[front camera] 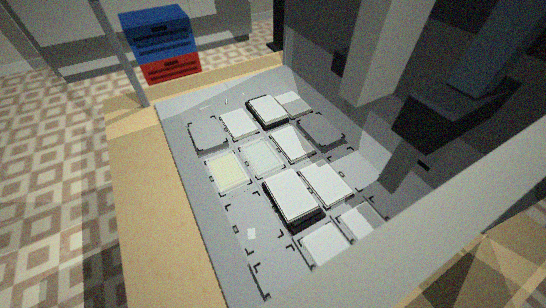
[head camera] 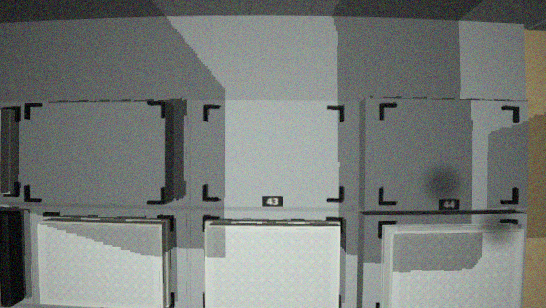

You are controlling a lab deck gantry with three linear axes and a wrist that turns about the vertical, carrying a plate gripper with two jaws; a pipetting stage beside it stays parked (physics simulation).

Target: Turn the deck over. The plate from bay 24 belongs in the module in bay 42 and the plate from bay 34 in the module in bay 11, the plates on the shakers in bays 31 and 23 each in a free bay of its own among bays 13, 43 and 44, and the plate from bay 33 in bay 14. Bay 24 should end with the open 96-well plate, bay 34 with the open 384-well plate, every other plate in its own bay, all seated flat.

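Places are measured from the robot's base along level axes (x right, y ahead, z up), in metres.
Pixels of known places: gripper, fingertip midpoint: [front camera: 404, 174]; robot's base, link origin: [front camera: 189, 128].
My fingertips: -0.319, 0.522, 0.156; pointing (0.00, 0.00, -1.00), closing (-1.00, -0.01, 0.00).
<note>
For each thing: its middle in the pictures, then the offset to it from my fingertips, as dx, dy, dz. "spot": a spot on its surface instead.
- bay 24, surface spot: [front camera: 325, 244] spot: +0.171, +0.007, -0.127
- bay 34, surface spot: [head camera: 450, 287] [front camera: 366, 230] spot: +0.072, +0.027, -0.127
- bay 33, surface spot: [head camera: 272, 265] [front camera: 326, 179] spot: +0.057, -0.130, -0.142
- plate, body centre: [front camera: 290, 193] +0.170, -0.136, -0.127
- bay 42 module, body centre: [head camera: 99, 152] [front camera: 319, 130] -0.045, -0.295, -0.145
- bay 11 module, surface spot: [front camera: 207, 133] spot: +0.277, -0.451, -0.137
- bay 41, surface spot: [front camera: 290, 100] spot: -0.045, -0.473, -0.142
- bay 21, surface spot: [front camera: 238, 123] spot: +0.171, -0.451, -0.142
- bay 32, surface spot: [head camera: 100, 270] [front camera: 291, 142] spot: +0.066, -0.293, -0.142
- bay 22, surface spot: [front camera: 261, 157] spot: +0.172, -0.285, -0.143
My gripper [front camera: 412, 176] hangs at the right, near bay 44; one jaw shows and no plate hangs from it, the other jaw is lost in shade. The plate in bay 24 [front camera: 325, 244], the plate in bay 34 [front camera: 356, 223] [head camera: 450, 287] and the plate in bay 33 [front camera: 326, 184] [head camera: 272, 265] sit in their bays. One plate [front camera: 292, 192] is on the bay 23 shaker, another [front camera: 268, 108] on the bay 31 shaker. The bay 42 module [front camera: 320, 129] [head camera: 95, 150] and bay 11 module [front camera: 207, 133] are empty. Bays 43 [head camera: 280, 150], 44 [head camera: 420, 145], 13 [front camera: 250, 212] and 14 [front camera: 275, 277] hold no plate.
Other plates sit in bay 41 [front camera: 290, 100], bay 21 [front camera: 238, 123], bay 32 [front camera: 290, 142] [head camera: 100, 270], bay 22 [front camera: 261, 157] and bay 12, a yellowish one [front camera: 227, 171]. Blue and red boxes [front camera: 157, 37] [front camera: 172, 69] stand beyond the deck. A pale beam crosses the front right.
</note>
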